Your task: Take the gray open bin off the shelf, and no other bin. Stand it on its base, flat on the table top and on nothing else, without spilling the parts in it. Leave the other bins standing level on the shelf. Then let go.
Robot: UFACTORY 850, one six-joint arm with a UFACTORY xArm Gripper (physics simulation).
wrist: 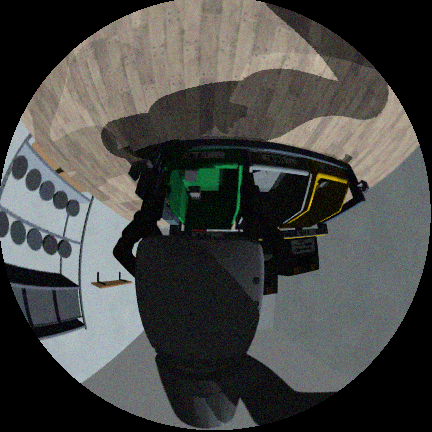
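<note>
The gray open bin [265, 178] stands on the dark shelf [305, 148], between the green bin [207, 179] and the yellow bin [334, 196]. Its pale rim and part of its inside show; its left side is hidden behind my right finger. My gripper [201, 178] is open, its dark fingers wide apart. The left finger is at the outer left side of the green bin in the view, and the right finger overlaps the border between green and gray. The green bin shows between the fingers, with small gray parts in it. Contact is too dark to tell.
Dark cases [302, 252] with orange latches are beside the shelf, below the bins in the view. A wood-plank surface [200, 55] with arm shadows lies beyond the shelf. A rack [45, 279] with round discs stands at the left, near a small wooden wall shelf [111, 284].
</note>
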